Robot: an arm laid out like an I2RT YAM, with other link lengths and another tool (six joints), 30 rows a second.
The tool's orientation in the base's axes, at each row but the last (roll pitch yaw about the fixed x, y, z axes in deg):
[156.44, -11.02, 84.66]
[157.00, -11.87, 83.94]
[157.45, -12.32, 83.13]
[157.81, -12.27, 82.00]
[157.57, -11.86, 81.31]
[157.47, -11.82, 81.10]
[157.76, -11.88, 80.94]
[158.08, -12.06, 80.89]
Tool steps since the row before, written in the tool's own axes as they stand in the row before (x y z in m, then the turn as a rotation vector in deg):
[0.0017, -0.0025, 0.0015, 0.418, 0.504, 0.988]
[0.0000, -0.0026, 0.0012, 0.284, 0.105, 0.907]
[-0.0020, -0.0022, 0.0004, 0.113, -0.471, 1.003]
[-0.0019, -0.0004, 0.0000, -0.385, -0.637, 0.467]
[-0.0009, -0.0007, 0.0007, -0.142, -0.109, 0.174]
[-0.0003, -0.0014, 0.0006, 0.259, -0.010, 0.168]
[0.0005, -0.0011, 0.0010, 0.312, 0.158, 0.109]
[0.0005, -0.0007, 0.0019, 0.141, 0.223, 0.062]
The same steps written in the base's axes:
[-0.0015, 0.0023, -0.0020, 0.904, 0.463, -0.611]
[-0.0019, 0.0006, -0.0021, 0.495, 0.391, -0.718]
[-0.0021, -0.0015, -0.0016, -0.009, 0.350, -1.057]
[-0.0006, -0.0018, -0.0006, -0.442, -0.173, -0.739]
[-0.0005, -0.0006, -0.0011, -0.049, -0.091, -0.227]
[-0.0011, 0.0001, -0.0011, 0.099, 0.274, -0.103]
[-0.0005, 0.0009, -0.0012, 0.235, 0.280, 0.024]
[0.0002, 0.0009, -0.0019, 0.248, 0.094, 0.055]

